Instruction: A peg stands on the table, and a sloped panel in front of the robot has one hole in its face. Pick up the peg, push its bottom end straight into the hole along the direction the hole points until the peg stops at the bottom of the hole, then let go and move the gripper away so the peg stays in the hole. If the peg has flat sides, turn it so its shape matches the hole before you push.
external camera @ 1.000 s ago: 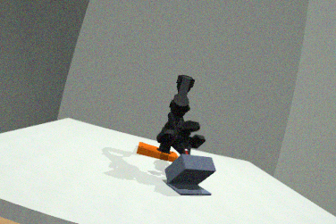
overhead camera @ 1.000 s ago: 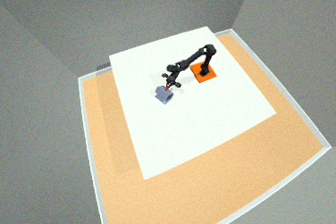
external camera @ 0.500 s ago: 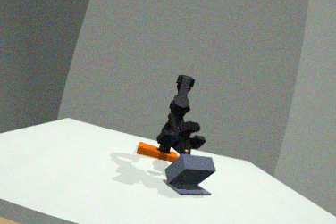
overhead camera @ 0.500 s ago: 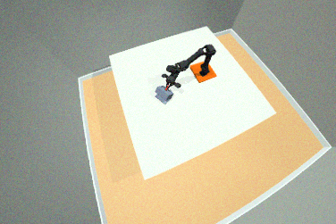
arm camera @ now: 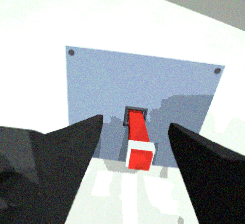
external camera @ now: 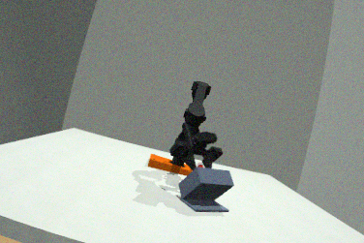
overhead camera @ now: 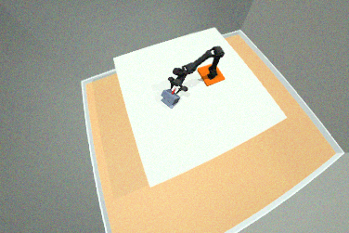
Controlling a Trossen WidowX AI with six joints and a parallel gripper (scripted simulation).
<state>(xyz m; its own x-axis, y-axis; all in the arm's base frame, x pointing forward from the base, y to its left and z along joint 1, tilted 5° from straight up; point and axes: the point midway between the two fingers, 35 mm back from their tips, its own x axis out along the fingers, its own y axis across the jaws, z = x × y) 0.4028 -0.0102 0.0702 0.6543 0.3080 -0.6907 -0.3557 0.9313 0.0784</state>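
The red peg is 10 mm to the right of my gripper tip, 10 mm behind it and 10 mm above it. The rest, counted from my gripper tip: grey-blue sloped panel 30 mm below, 30 mm ahead, 10 mm to the left; thin flat foot plate 90 mm below, 50 mm ahead, 20 mm to the left.
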